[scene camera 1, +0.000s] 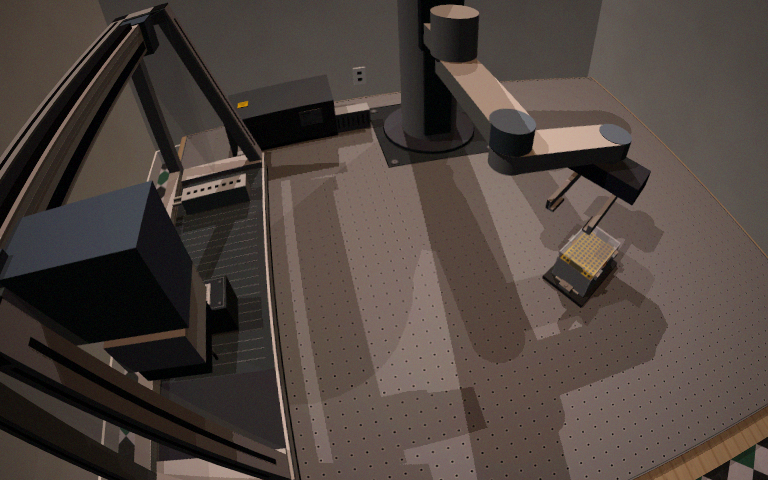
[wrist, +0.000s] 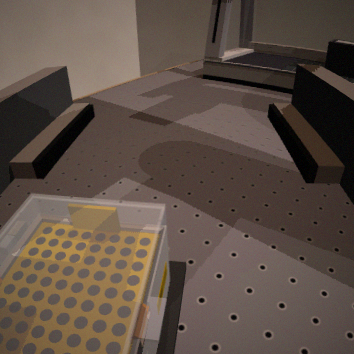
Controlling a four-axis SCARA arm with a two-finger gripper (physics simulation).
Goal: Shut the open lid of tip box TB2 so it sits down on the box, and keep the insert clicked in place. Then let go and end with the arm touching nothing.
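Seen in the pictures: gripper, between the fingertips: (scene camera 1: 568,217) (wrist: 179,87); arm's base, origin of its link: (scene camera 1: 429,131).
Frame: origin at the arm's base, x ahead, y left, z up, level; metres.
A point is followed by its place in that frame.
Note:
Tip box TB2 (scene camera 1: 573,277) @[x 0.605, y 0.112, z 0.052 m] stands at the right of the table, on a dark base (wrist: 175,300) @[x 0.549, y 0.102, z 0.021 m]. Its clear lid (scene camera 1: 609,237) @[x 0.562, y 0.218, z 0.090 m] (wrist: 142,214) @[x 0.566, y 0.104, z 0.090 m] lies over the top and looks down on the box; whether its rim is fully seated is too small to tell. The yellow insert (scene camera 1: 589,254) @[x 0.575, y 0.163, z 0.070 m] (wrist: 75,285) @[x 0.576, y 0.149, z 0.070 m] shows through the lid and looks level in the box. My gripper (scene camera 1: 569,217) @[x 0.544, y 0.101, z 0.158 m] (wrist: 179,87) @[x 0.544, y 0.101, z 0.158 m] is shut to its narrow stance, its two fingers still standing apart with nothing between them. It is above and behind the box, and a gap shows between fingertips and lid in the wrist view.
The framed machine with a large dark block (scene camera 1: 84,237) @[x 0.752, y -0.522, z 0.501 m] stands at the left. A black box (scene camera 1: 288,113) @[x -0.035, y -0.373, z 0.114 m] and a small vented unit (scene camera 1: 353,117) @[x -0.045, y -0.201, z 0.055 m] stand along the back wall, beside the arm's column (scene camera 1: 410,73) @[x 0.043, y -0.061, z 0.215 m]. The perforated table top (scene camera 1: 419,339) @[x 0.625, y -0.205, z 0.013 m] lies between machine and tip box.

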